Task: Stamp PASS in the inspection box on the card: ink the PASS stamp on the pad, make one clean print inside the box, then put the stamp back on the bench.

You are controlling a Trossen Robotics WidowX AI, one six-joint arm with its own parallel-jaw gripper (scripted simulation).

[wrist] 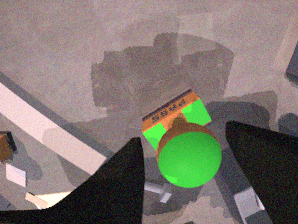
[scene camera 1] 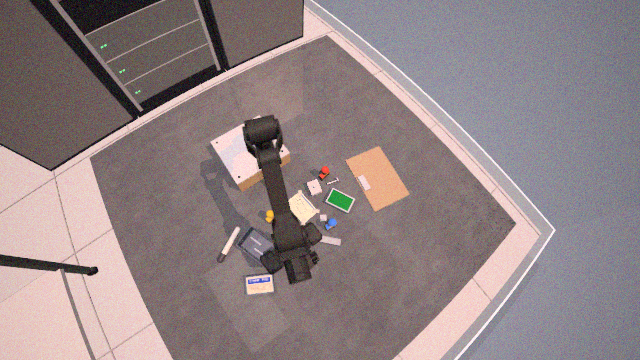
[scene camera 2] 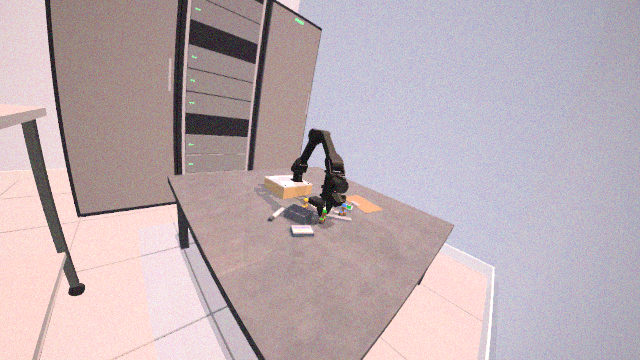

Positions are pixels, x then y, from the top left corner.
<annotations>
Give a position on a green stamp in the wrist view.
At 188, 154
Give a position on a tray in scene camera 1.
254, 243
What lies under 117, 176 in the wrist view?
My gripper.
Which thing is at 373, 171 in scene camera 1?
A brown board.
</annotations>
